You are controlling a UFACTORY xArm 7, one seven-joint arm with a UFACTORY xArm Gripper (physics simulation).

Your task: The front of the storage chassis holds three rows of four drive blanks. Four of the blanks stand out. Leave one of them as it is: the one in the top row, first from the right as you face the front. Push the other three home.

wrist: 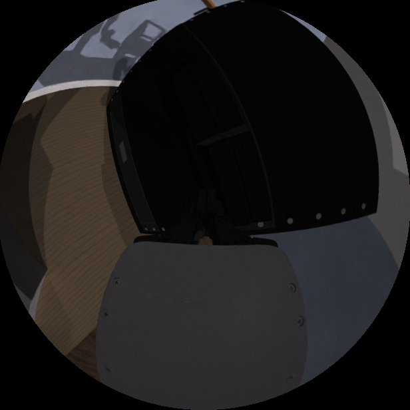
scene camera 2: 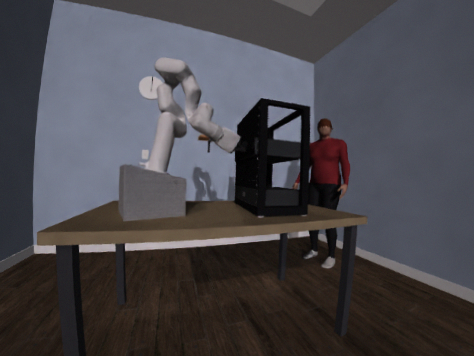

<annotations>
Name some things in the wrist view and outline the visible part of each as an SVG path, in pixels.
My gripper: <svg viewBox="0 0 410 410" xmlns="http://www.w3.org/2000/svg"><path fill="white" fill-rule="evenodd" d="M199 188L198 200L191 200L189 213L182 217L180 224L162 232L160 235L137 236L134 238L133 243L129 244L118 258L106 284L97 319L95 358L99 380L104 385L130 397L156 405L179 409L228 409L258 403L282 395L300 386L307 355L306 312L298 279L292 264L284 251L278 248L276 241L267 238L251 238L248 234L233 226L230 218L224 214L222 200L216 200L215 189L208 190L206 235L212 240L212 245L198 244L202 235L205 235L206 190Z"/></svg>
A black rack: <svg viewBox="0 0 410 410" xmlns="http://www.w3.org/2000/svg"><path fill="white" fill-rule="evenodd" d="M106 106L108 135L114 165L128 208L140 233L162 234L162 232L180 224L182 217L189 213L191 200L198 200L199 188L206 190L205 235L202 236L208 236L206 235L208 190L215 189L216 200L222 200L224 214L230 218L232 225L248 235L289 232L326 226L375 213L377 210L379 191L377 150L373 130L363 101L353 81L351 81L341 63L339 63L335 55L331 53L325 44L302 23L276 7L252 0L238 0L208 9L183 23L179 23L155 41L152 47L136 61L124 79L122 79Z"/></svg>
</annotations>
